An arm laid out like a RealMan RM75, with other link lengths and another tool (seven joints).
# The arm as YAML. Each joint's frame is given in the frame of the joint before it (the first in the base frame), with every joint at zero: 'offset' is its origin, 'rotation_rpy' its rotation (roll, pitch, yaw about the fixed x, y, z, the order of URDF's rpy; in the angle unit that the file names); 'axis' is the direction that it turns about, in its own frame. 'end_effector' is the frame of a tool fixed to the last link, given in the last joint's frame.
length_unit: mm
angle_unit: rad
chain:
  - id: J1
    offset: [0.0, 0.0, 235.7]
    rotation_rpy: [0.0, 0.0, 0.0]
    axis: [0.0, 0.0, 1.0]
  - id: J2
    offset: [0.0, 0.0, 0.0]
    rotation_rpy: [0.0, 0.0, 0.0]
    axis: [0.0, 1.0, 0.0]
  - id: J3
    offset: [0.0, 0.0, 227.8]
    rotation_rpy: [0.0, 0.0, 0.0]
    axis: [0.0, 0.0, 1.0]
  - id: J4
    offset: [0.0, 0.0, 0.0]
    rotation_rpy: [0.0, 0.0, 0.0]
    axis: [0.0, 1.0, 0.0]
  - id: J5
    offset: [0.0, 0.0, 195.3]
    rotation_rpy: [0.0, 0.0, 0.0]
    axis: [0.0, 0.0, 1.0]
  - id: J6
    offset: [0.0, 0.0, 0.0]
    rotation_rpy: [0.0, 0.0, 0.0]
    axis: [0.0, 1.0, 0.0]
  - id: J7
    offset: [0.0, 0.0, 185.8]
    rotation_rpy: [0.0, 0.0, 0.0]
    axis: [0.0, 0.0, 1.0]
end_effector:
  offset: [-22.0, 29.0, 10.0]
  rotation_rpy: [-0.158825, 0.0, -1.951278]
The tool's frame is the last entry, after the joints.
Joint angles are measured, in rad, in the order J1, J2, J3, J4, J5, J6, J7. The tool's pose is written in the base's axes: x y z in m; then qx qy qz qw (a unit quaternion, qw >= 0). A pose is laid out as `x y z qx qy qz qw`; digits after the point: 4 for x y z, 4 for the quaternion.
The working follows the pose.
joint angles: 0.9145 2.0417 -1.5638 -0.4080 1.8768 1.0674 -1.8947
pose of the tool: 0.0586 0.3488 -0.1193 -0.6072 -0.7739 -0.0231 0.1783
Where each joint sits with the arm in this pose, in the base's axes (m; each line is computed from the numbers above, not from the rounded line before):
J1: 0.0000 0.0000 0.2357
J2: 0.0000 0.0000 0.2357
J3: 0.1239 0.1608 0.1323
J4: 0.1239 0.1608 0.1323
J5: 0.1601 0.3349 0.0515
J6: 0.1601 0.3349 0.0515
J7: 0.0868 0.3735 -0.1148
the tool: 0.0586 0.3488 -0.1193

